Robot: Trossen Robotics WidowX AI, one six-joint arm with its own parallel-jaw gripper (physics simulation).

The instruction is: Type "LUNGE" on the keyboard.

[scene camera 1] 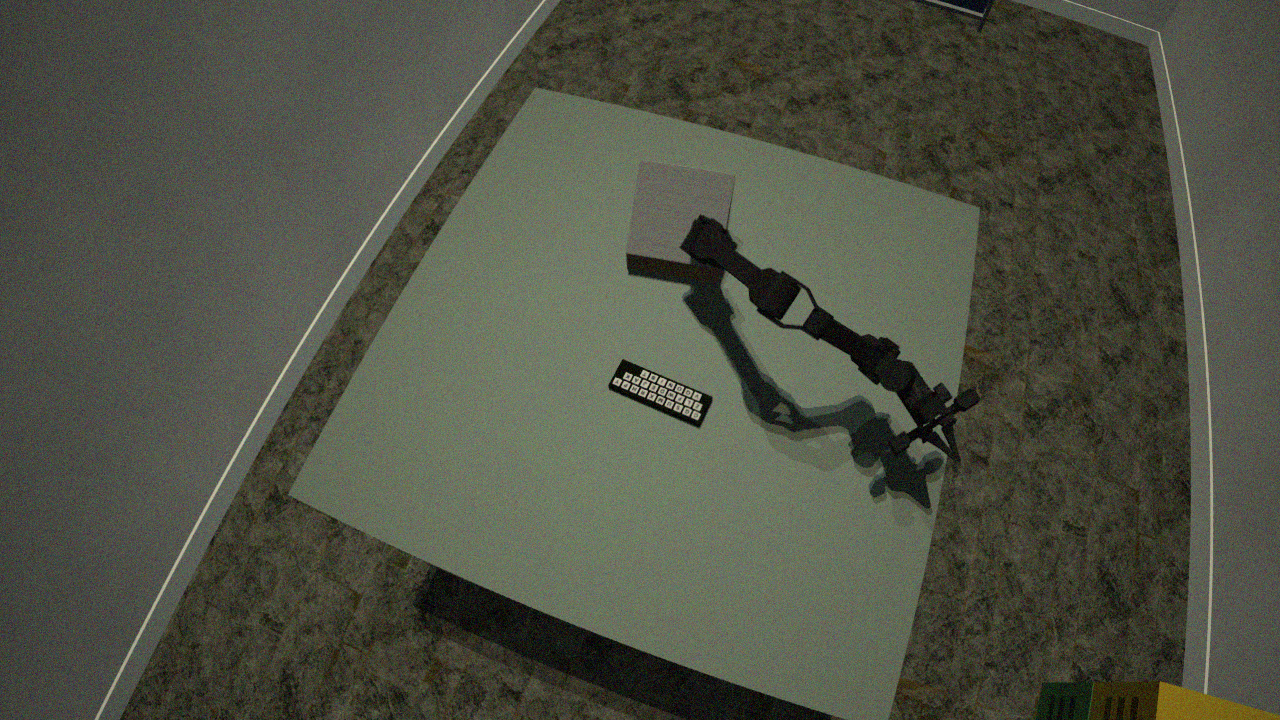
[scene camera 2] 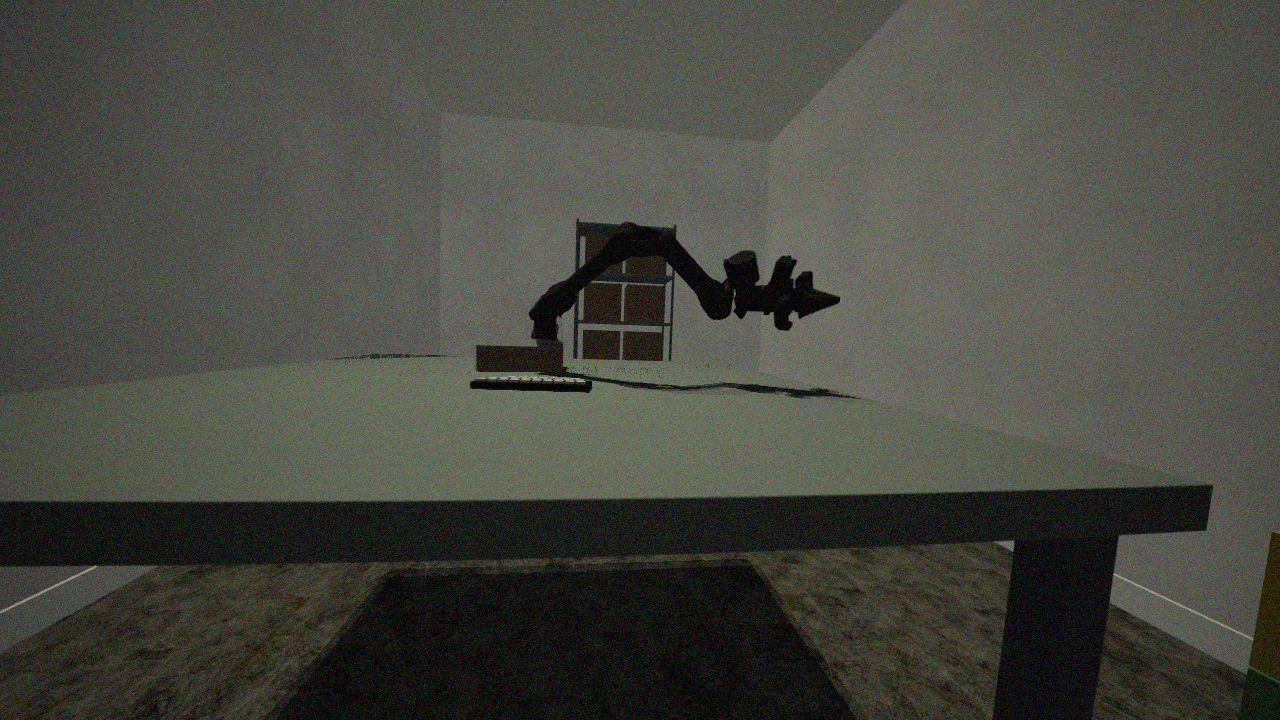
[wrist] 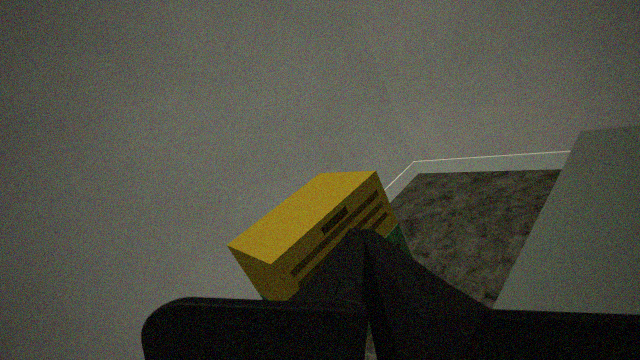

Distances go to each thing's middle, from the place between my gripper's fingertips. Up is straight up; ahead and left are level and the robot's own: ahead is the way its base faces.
Right now my hand is 59 cm to the left of the black keyboard [scene camera 1: 685,403], 18 cm above it and 2 cm short of it.
